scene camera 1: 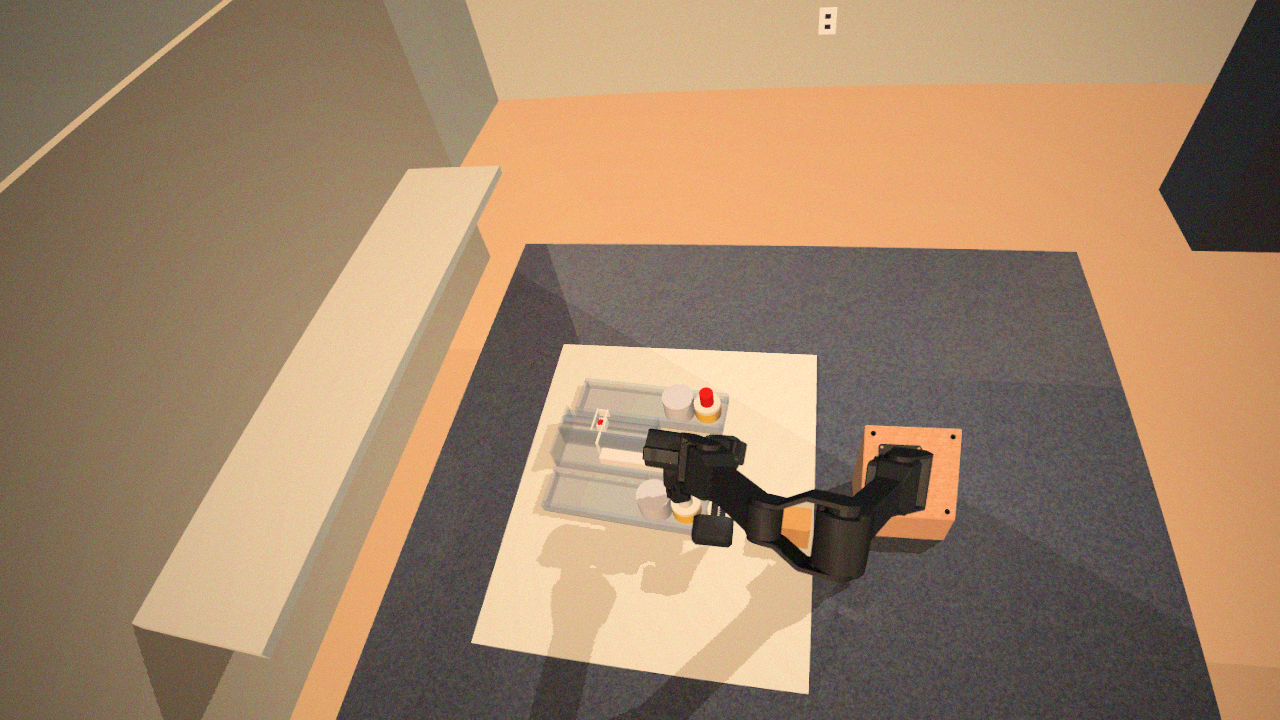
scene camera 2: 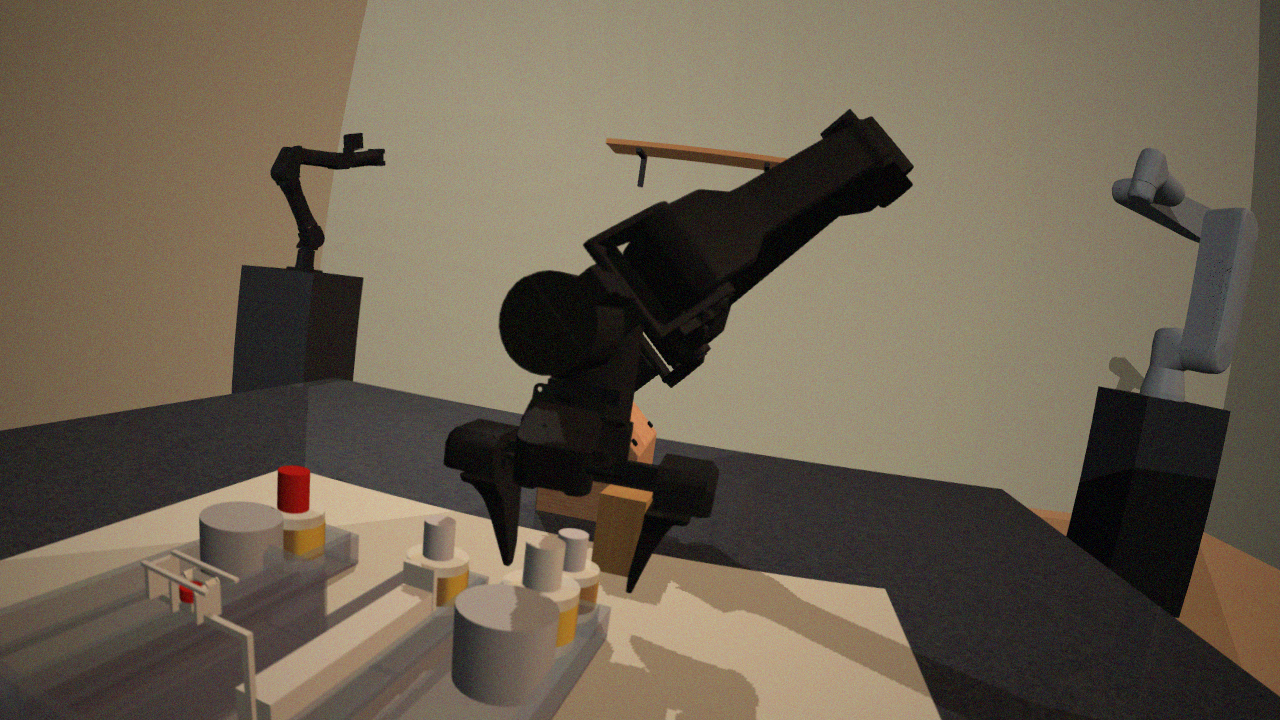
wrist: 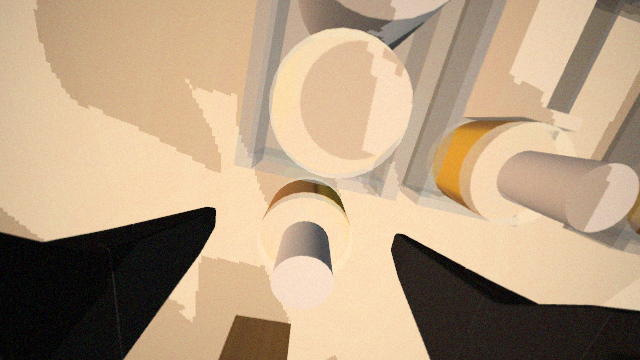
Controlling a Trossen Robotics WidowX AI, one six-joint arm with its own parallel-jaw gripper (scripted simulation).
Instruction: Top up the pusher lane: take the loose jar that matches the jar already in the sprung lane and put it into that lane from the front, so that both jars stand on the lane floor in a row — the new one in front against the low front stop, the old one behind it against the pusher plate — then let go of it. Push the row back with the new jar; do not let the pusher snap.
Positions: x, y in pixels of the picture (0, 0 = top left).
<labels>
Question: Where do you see a grey cylinder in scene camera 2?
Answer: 234, 536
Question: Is my gripper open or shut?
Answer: Open.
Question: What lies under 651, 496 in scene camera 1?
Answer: A grey cylinder.
</labels>
